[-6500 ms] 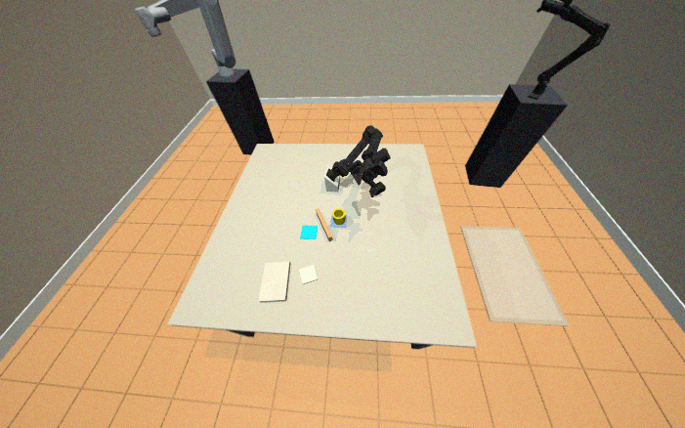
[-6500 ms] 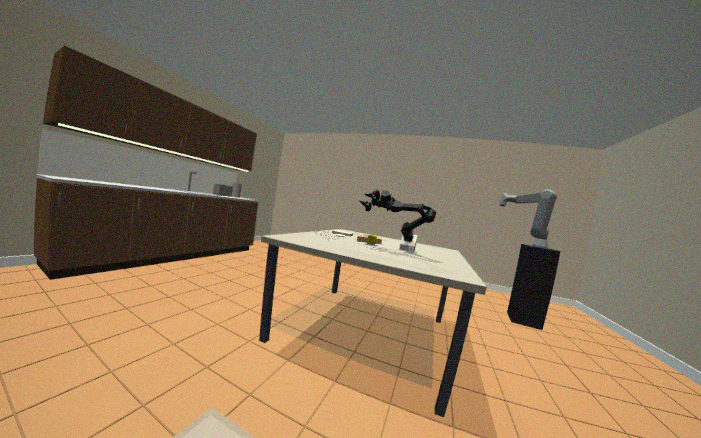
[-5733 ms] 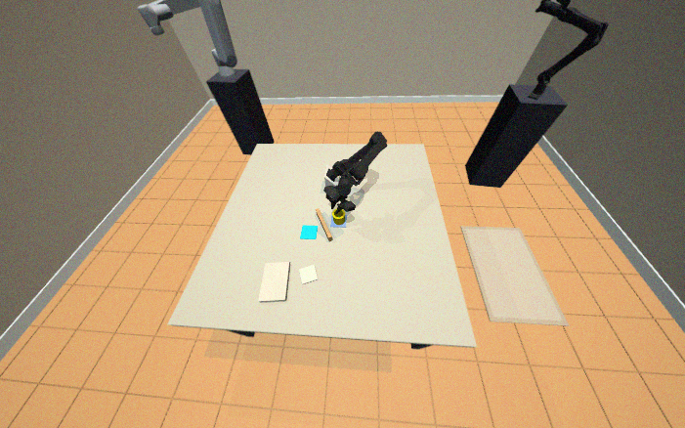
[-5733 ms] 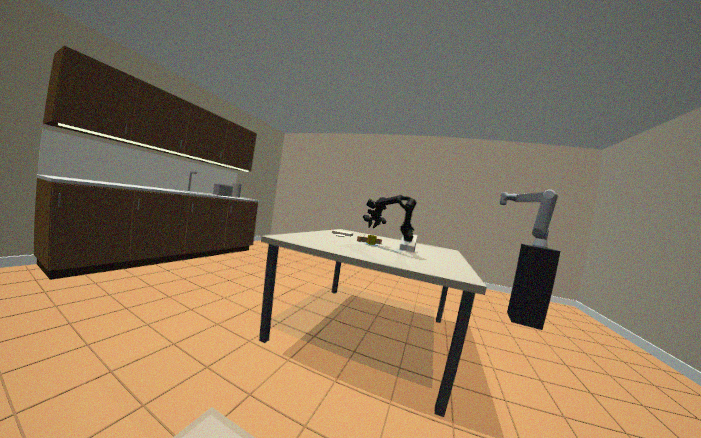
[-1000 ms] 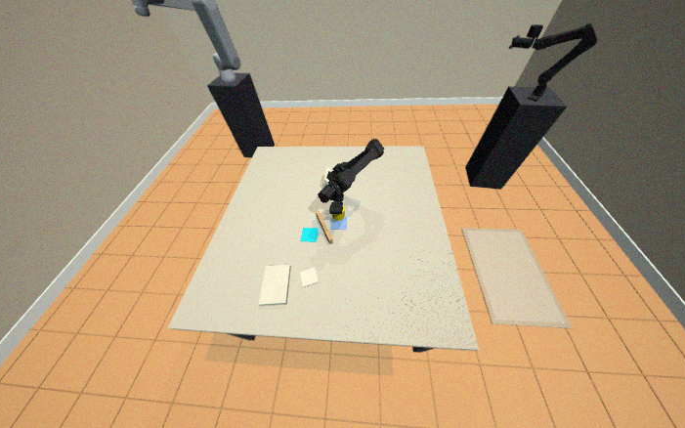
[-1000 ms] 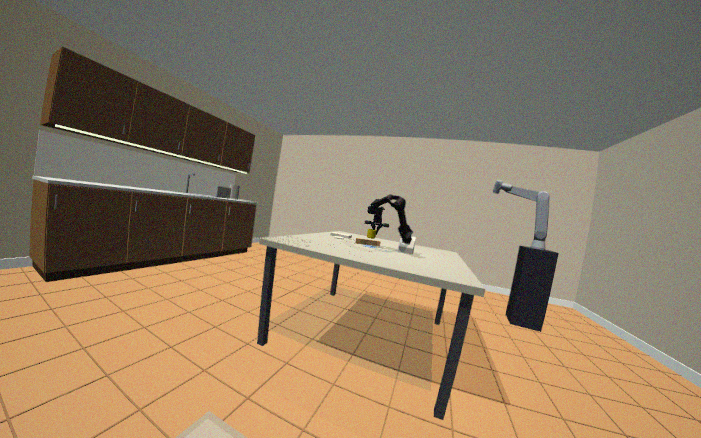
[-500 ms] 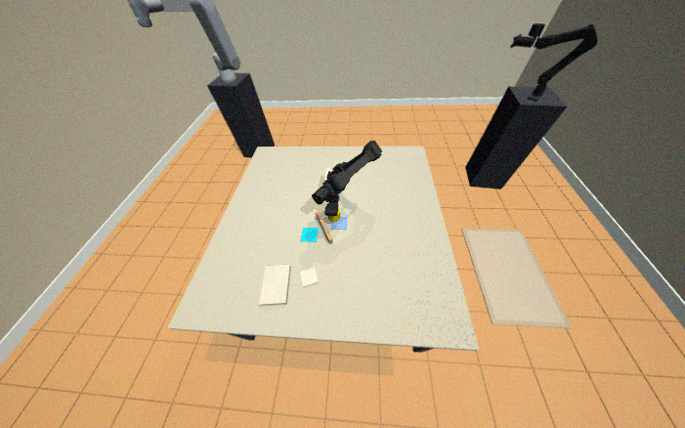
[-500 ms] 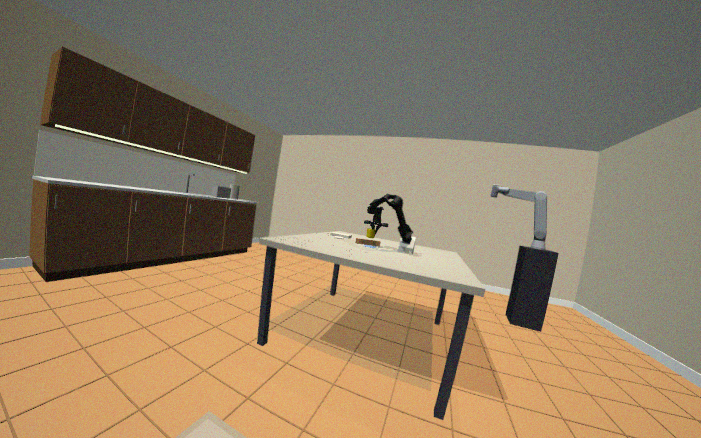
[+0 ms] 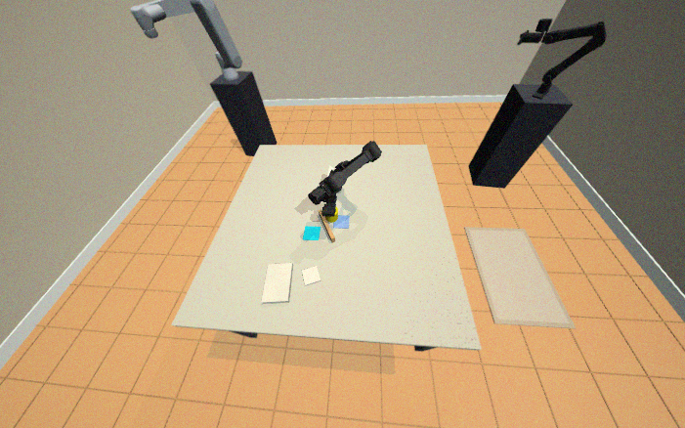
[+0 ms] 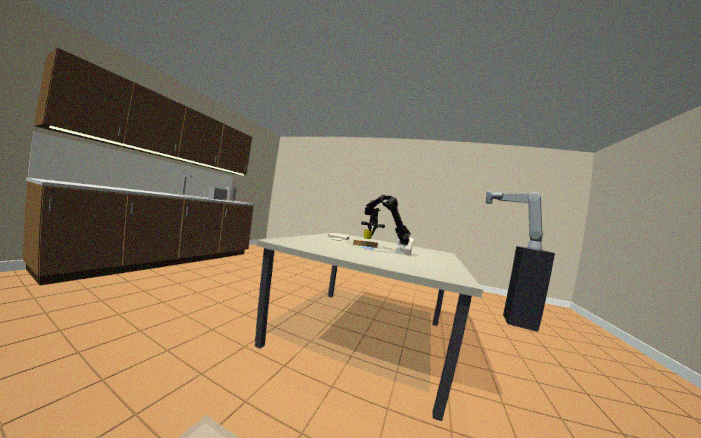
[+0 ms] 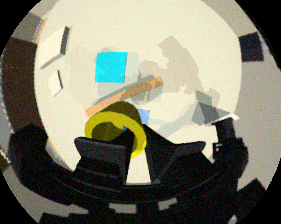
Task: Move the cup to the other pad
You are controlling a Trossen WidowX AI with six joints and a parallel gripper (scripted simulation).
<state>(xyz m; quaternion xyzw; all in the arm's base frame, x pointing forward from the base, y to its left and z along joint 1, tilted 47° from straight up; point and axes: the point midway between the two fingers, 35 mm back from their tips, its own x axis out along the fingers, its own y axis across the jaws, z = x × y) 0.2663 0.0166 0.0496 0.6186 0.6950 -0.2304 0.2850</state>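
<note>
My gripper tip is now 5 cm short of the wooden bar, 3 cm to the left of it and 9 cm above it. Round my gripper tip: yellow cup: 2 cm ahead; light blue pad: 5 cm to the left, 11 cm below.
</note>
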